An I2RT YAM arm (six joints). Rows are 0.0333 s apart.
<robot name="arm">
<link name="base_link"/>
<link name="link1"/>
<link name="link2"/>
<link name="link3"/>
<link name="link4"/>
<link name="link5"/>
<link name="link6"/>
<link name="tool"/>
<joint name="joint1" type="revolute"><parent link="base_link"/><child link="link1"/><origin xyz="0 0 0.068" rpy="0 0 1.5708"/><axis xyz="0 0 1"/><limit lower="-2.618" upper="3.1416"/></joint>
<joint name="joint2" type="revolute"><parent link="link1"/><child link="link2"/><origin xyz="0.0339 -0.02 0.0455" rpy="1.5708 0 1.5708"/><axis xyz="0 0 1"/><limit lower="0" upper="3.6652"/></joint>
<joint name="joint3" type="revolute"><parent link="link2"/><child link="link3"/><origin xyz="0.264 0 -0.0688" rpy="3.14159 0 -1.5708"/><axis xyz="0 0 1"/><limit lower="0" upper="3.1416"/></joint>
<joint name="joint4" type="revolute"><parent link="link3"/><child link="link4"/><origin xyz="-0.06 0.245 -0.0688" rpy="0 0 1.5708"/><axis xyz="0 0 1"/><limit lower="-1.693" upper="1.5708"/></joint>
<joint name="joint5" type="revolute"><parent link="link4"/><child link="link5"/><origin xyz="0.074 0.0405 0.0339" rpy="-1.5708 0 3.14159"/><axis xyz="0 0 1"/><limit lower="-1.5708" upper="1.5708"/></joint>
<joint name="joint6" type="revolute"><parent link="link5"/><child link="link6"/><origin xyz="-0.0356 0 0.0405" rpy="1.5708 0 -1.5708"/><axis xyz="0 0 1"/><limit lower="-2.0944" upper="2.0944"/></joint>
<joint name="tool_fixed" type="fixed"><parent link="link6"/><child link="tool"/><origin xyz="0 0 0" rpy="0 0 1.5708"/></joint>
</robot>
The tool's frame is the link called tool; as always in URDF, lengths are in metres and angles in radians.
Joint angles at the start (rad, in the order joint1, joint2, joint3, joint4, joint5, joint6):
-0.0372, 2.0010, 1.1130, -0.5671, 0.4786, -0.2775
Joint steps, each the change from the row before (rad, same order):
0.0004, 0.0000, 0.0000, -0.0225, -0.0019, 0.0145
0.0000, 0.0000, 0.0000, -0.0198, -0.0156, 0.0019
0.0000, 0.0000, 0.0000, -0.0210, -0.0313, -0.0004
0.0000, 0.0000, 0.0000, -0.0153, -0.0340, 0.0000
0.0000, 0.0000, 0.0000, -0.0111, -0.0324, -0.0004
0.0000, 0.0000, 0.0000, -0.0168, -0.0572, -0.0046
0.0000, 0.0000, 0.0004, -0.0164, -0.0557, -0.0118
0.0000, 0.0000, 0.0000, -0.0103, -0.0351, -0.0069
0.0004, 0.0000, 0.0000, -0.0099, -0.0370, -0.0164
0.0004, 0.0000, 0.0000, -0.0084, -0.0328, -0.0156
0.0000, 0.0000, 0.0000, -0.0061, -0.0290, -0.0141
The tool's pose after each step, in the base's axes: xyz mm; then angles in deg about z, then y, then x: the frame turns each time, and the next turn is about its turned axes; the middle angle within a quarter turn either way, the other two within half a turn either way. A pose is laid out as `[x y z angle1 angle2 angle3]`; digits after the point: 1 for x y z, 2 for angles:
[340.2 -28.9 96.1 -168.75 -1.66 -152.26]
[338.2 -28.3 95.6 -168.73 -2.50 -153.38]
[336.0 -27.2 95.0 -168.49 -3.27 -155.41]
[334.5 -26.0 94.5 -168.28 -3.66 -157.51]
[333.3 -24.9 94.0 -168.07 -3.84 -159.47]
[331.6 -22.9 93.3 -167.53 -4.04 -162.91]
[330.0 -21.0 92.8 -166.63 -4.28 -166.28]
[328.9 -19.7 92.5 -166.11 -4.39 -168.41]
[327.9 -18.3 92.3 -165.03 -4.50 -170.68]
[327.0 -16.9 92.2 -164.03 -4.52 -172.70]
[326.4 -15.9 92.0 -163.16 -4.42 -174.45]

